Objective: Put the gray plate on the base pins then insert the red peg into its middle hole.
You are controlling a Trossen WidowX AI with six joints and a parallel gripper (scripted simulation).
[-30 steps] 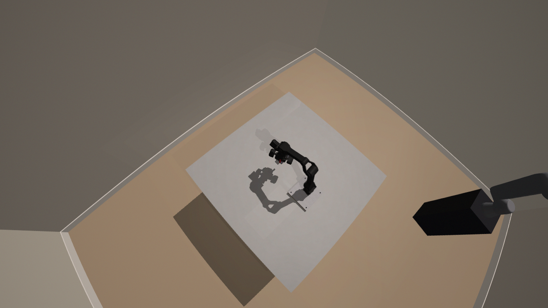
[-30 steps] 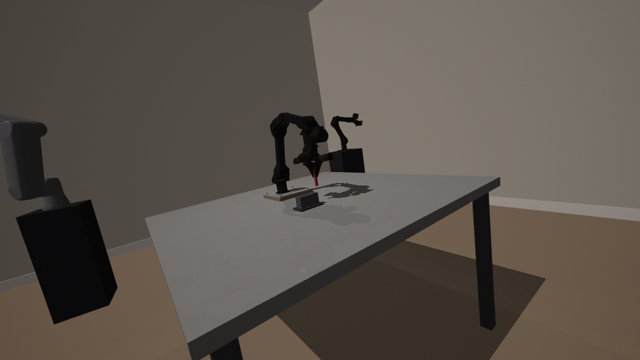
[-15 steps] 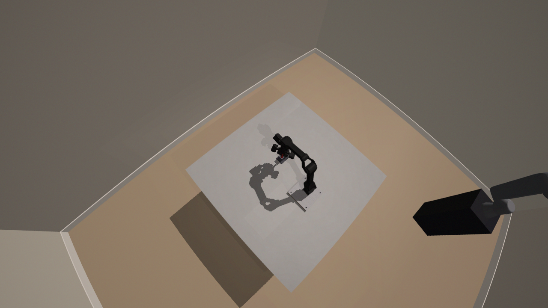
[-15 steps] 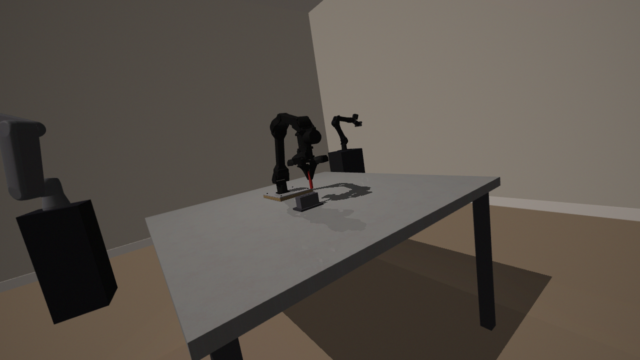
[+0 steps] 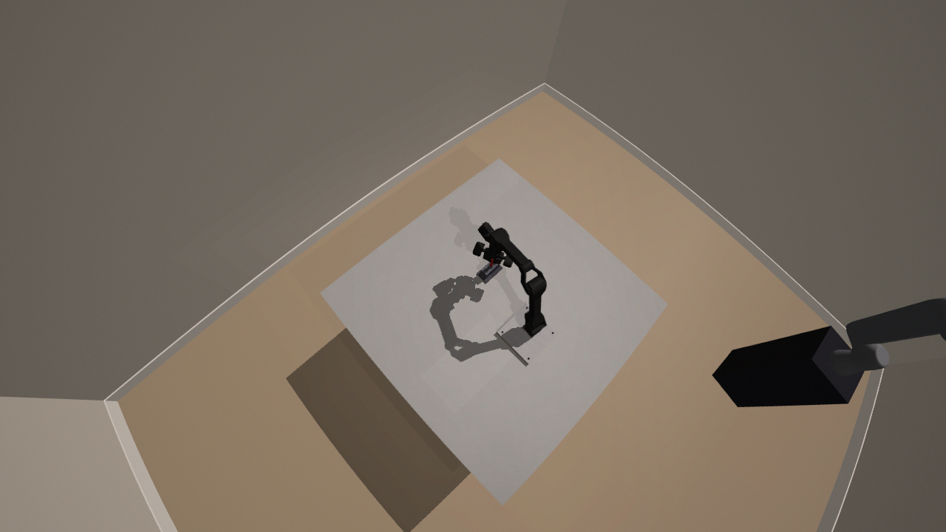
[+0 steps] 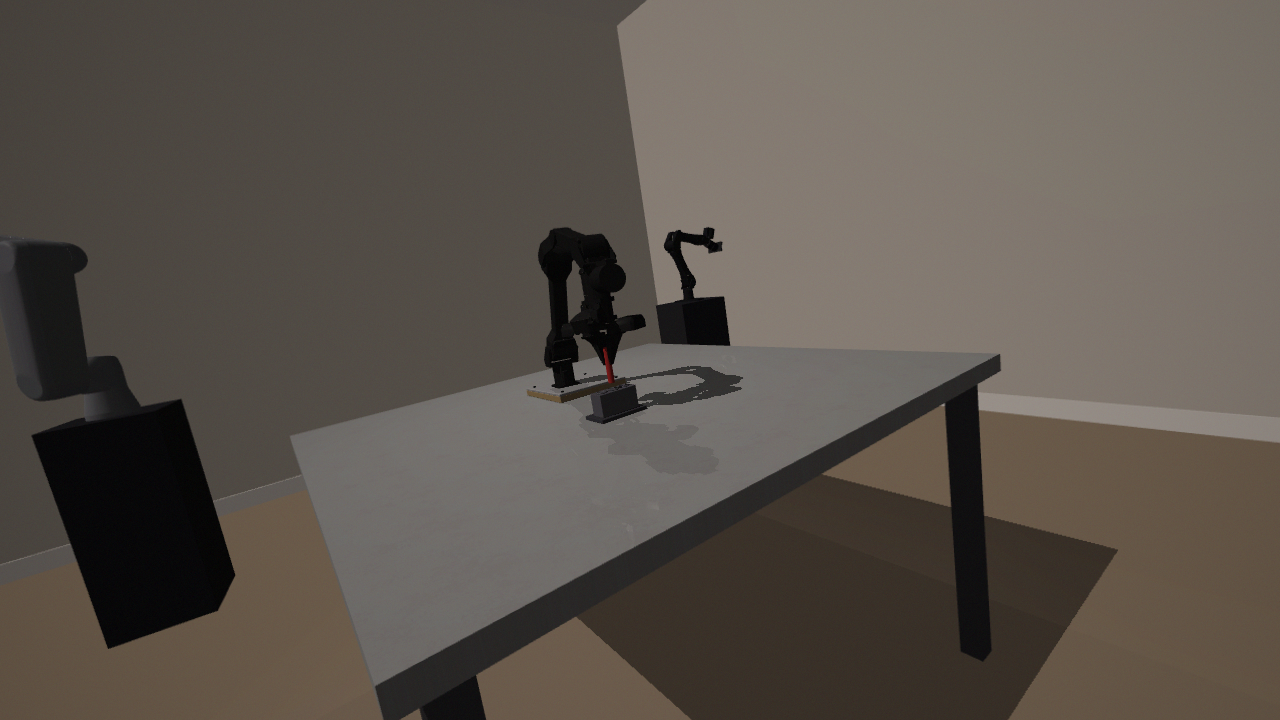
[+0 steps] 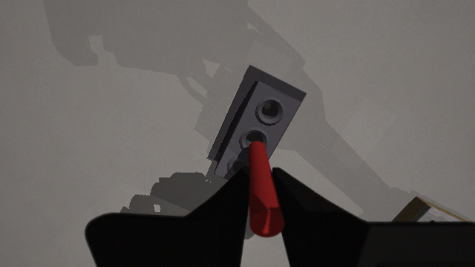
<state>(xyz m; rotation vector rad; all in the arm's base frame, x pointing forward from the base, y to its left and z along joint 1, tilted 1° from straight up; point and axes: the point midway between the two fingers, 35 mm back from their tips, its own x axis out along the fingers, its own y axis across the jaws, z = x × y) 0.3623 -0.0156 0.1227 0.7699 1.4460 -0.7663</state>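
Now: the red peg right at my gripper tip. From my gripper tip the other things lie so: gray plate: 7 cm below; dark base: 11 cm below.
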